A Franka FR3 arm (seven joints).
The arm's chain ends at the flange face. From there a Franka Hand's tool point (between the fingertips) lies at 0.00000 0.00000 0.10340 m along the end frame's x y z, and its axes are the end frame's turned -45 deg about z.
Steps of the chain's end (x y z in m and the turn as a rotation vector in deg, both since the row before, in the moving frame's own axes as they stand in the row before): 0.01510 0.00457 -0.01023 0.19 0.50 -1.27; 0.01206 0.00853 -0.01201 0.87 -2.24 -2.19; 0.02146 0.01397 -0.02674 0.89 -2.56 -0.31; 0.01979 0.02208 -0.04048 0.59 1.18 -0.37; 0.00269 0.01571 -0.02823 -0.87 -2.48 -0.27
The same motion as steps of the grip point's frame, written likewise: 0.00833 0.01429 -0.01023 -0.22 0.49 -1.27; 0.00067 0.01063 -0.01210 2.20 -0.97 -2.19; 0.00315 0.02066 -0.02686 2.44 -1.18 -0.31; 0.00064 0.03035 -0.04051 -0.42 1.25 -0.37; -0.01348 0.01097 -0.02834 1.14 -2.37 -0.27
